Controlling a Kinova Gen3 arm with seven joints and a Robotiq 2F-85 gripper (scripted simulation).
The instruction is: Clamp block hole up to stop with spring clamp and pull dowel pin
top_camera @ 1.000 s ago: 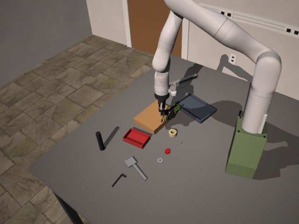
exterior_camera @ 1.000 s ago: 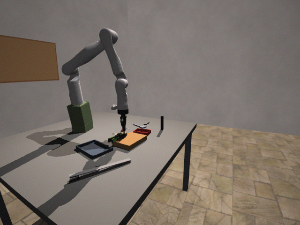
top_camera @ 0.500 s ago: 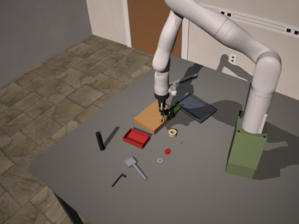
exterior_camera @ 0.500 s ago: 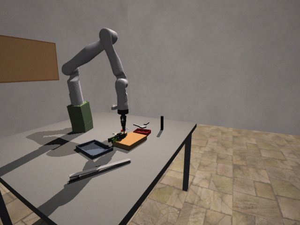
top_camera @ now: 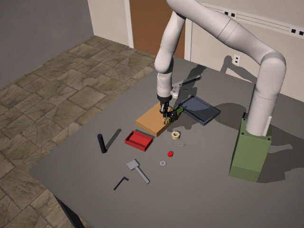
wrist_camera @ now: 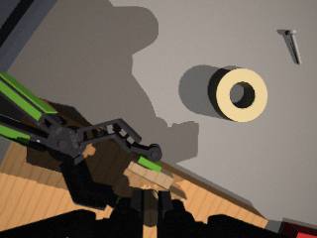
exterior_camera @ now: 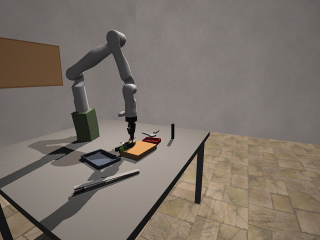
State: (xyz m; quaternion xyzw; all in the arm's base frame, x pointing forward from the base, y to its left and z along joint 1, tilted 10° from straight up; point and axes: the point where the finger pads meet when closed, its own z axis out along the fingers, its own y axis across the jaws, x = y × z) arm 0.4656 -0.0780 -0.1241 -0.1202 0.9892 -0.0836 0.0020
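Now: hand 20 mm above the wooden dowel pin. Also, from my hand: wooden block 50 mm below; then tape roll 90 mm behind, 50 mm to the left, 80 mm below; then wooden bench board 50 mm ahead, 20 mm to the right, 70 mm below.
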